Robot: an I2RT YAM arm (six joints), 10 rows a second.
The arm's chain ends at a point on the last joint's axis. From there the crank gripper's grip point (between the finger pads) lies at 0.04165 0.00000 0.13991 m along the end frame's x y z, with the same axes.
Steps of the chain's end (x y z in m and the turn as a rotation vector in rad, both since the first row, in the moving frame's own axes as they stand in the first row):
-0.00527 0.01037 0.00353 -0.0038 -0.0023 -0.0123
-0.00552 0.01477 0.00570 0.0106 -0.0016 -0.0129
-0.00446 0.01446 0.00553 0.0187 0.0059 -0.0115
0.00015 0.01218 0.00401 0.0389 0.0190 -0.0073
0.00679 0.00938 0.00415 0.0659 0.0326 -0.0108
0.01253 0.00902 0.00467 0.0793 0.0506 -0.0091
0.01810 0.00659 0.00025 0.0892 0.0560 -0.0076
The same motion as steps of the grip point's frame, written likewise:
-0.00559 0.01039 0.00363 -0.0038 -0.0023 -0.0123
-0.00576 0.01275 0.00576 0.0106 -0.0016 -0.0129
-0.00365 0.01136 0.00525 0.0187 0.0059 -0.0115
0.00278 0.00644 0.00308 0.0389 0.0190 -0.0073
0.01127 -0.00026 0.00240 0.0659 0.0326 -0.0108
0.01949 -0.00239 0.00193 0.0793 0.0506 -0.0091
0.02581 -0.00611 -0.00287 0.0892 0.0560 -0.0076

